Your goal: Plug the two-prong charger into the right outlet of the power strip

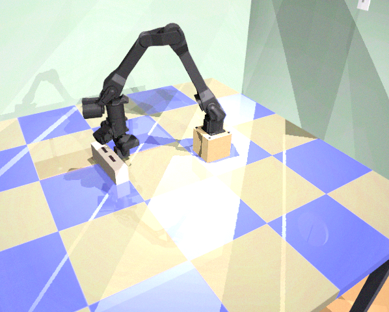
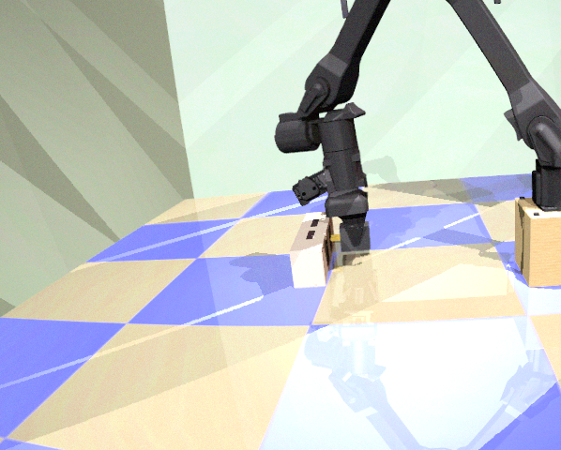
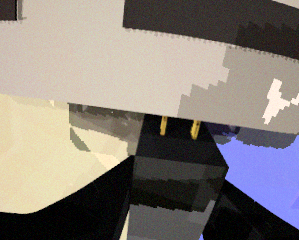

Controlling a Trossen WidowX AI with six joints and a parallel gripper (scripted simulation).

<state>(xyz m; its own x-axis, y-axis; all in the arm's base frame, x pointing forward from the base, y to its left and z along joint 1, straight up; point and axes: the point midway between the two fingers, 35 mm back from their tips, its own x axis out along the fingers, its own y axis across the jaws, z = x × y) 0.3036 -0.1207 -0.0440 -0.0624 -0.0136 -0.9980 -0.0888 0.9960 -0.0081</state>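
The black two-prong charger is 20 mm ahead of my gripper tip and 10 mm above it.
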